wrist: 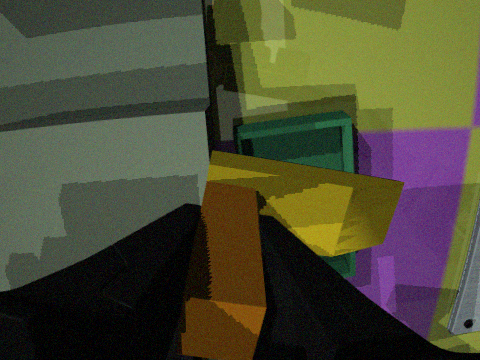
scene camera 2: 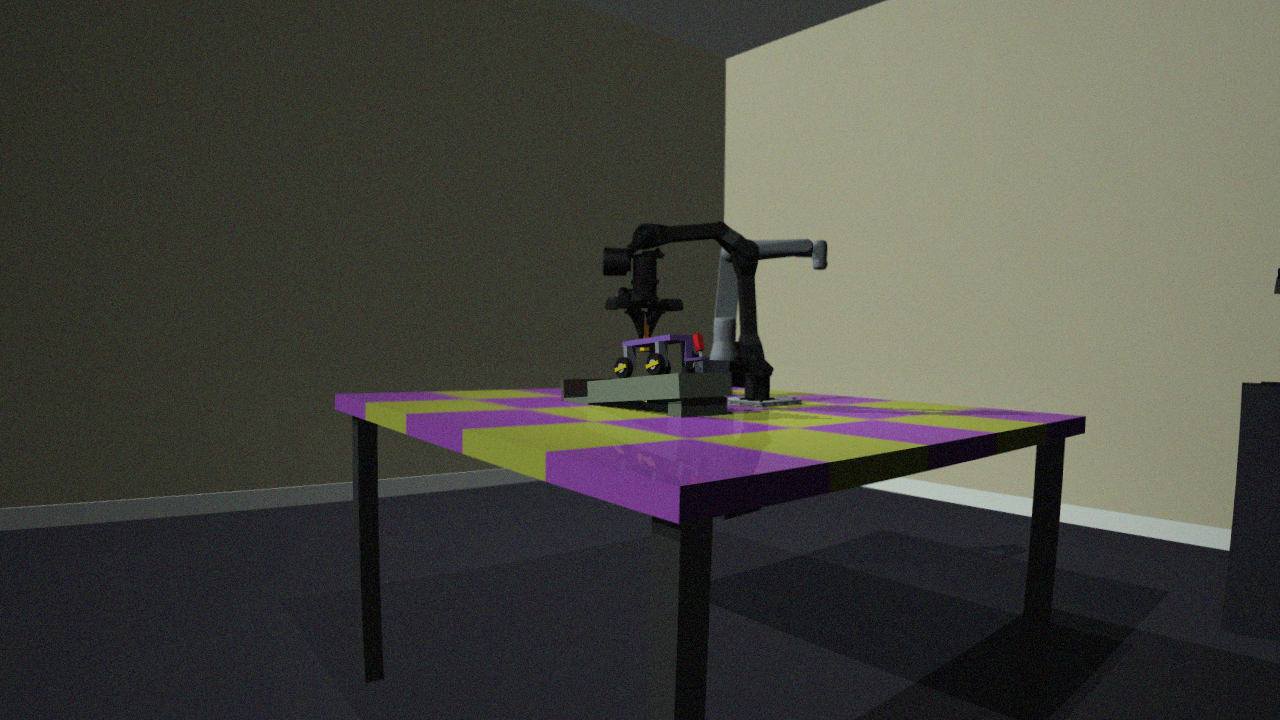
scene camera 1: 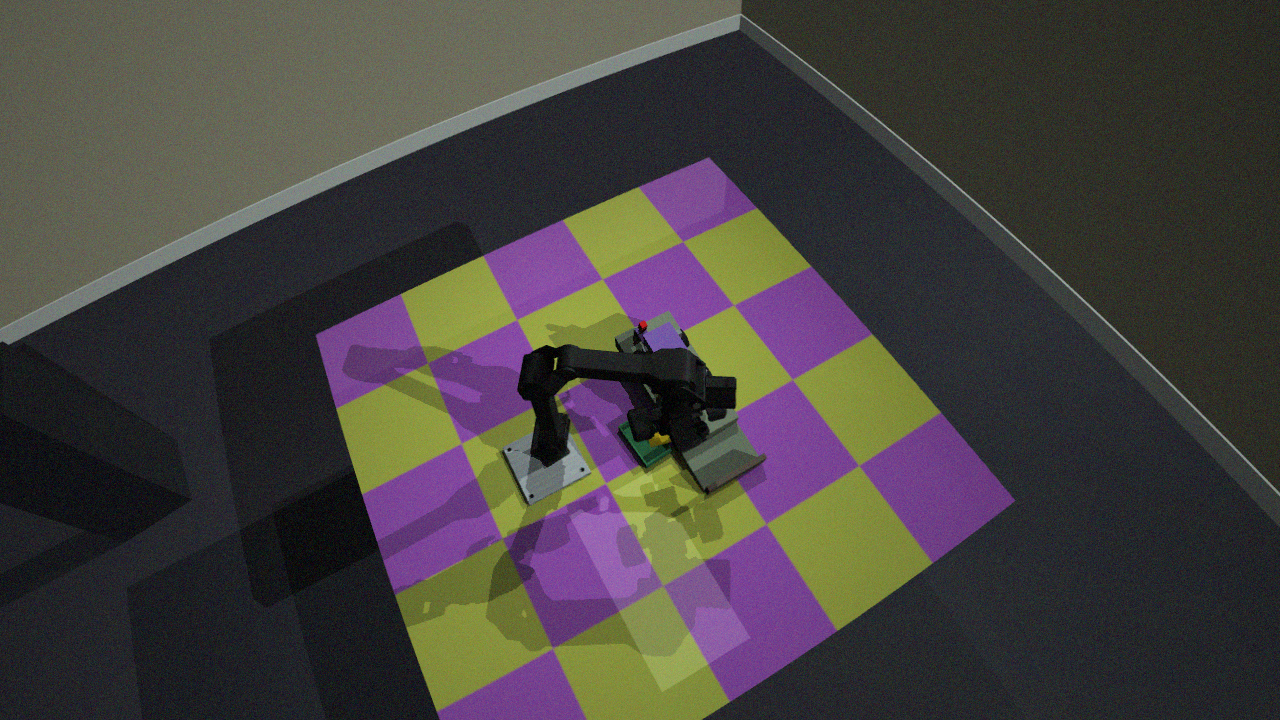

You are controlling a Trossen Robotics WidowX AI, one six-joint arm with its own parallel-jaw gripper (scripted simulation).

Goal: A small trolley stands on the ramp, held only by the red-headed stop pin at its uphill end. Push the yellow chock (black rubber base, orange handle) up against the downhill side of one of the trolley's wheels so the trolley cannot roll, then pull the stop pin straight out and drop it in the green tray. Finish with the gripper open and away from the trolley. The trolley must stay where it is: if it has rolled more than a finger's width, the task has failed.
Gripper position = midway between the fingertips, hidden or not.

My gripper shows in the wrist view (226,226), in scene camera 2 (644,339) and in scene camera 1 (675,430). The same spot on a grey ramp: (wrist: 82,183) is (scene camera 1: 701,420).
